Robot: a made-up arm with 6 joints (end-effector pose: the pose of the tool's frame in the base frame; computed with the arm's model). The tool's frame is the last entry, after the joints. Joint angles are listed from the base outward.
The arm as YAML. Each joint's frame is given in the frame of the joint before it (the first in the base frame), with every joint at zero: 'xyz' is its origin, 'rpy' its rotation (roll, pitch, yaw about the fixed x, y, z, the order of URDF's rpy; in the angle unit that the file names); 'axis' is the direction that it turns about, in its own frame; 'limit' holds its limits. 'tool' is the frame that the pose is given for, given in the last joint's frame.
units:
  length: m
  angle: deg
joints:
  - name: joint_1
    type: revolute
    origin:
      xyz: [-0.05, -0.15, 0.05]
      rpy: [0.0, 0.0, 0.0]
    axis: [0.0, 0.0, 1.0]
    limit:
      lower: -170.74
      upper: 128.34
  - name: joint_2
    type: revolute
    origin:
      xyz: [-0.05, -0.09, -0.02]
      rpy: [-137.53, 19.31, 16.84]
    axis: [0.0, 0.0, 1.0]
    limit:
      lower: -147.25
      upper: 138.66
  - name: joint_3
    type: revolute
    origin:
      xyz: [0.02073, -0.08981, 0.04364]
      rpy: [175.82, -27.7, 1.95]
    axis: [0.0, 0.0, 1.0]
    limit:
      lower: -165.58
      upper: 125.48
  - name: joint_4
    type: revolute
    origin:
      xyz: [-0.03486, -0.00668, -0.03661]
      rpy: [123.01, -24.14, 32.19]
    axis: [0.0, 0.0, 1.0]
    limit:
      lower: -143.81
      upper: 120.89
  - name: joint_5
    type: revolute
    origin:
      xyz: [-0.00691, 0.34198, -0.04]
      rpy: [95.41, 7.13, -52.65]
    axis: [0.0, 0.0, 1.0]
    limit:
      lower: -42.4
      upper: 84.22
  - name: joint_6
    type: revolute
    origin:
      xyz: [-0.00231, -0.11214, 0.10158]
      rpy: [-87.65, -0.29, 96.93]
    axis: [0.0, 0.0, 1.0]
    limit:
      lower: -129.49
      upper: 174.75
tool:
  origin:
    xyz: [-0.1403, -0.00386, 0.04]
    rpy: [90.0, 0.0, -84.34]
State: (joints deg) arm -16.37 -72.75 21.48 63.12 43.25 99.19
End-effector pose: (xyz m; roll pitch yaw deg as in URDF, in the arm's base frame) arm -0.2618 -0.4458 -0.1305 -150.97 58.14 17.74
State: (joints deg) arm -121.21 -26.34 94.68 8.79 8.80 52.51
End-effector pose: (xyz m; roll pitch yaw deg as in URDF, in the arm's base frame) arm -0.3132 -0.2842 -0.1095 -142.26 39.08 4.87
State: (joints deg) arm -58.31 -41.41 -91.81 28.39 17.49 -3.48
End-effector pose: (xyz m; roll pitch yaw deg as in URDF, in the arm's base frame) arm -0.1028 0.0743 0.4699 56.65 29.39 72.68
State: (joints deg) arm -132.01 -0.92 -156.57 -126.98 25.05 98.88
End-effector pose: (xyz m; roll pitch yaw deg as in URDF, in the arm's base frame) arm -0.2935 -0.0773 0.0058 -6.85 -15.92 75.05
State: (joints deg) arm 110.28 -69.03 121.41 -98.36 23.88 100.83
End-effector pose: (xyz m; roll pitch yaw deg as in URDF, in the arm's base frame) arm 0.1326 -0.0998 0.2778 52.57 -13.22 -63.34
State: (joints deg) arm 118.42 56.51 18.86 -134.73 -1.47 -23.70
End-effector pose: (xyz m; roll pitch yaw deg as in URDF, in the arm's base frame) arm -0.4448 0.0285 0.1378 -27.19 -19.15 50.13
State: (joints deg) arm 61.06 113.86 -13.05 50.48 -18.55 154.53
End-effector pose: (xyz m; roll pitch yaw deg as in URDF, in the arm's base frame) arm -0.1695 -0.0152 0.1962 137.41 -35.01 -78.81
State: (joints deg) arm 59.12 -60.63 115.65 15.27 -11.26 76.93
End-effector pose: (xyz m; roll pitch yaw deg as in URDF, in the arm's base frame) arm -0.1268 0.1383 -0.0173 -177.86 10.45 -136.60
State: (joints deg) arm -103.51 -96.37 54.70 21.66 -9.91 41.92
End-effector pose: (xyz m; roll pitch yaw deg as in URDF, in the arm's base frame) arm -0.2195 -0.4377 0.0293 -159.91 57.48 44.02
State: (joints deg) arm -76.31 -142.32 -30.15 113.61 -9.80 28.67
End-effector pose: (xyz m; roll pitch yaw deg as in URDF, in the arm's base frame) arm -0.5212 -0.0638 -0.4062 -88.81 -11.09 58.44
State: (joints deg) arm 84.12 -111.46 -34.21 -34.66 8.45 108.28
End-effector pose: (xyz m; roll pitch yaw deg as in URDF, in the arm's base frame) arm 0.2691 -0.1542 0.1993 141.65 6.32 141.13
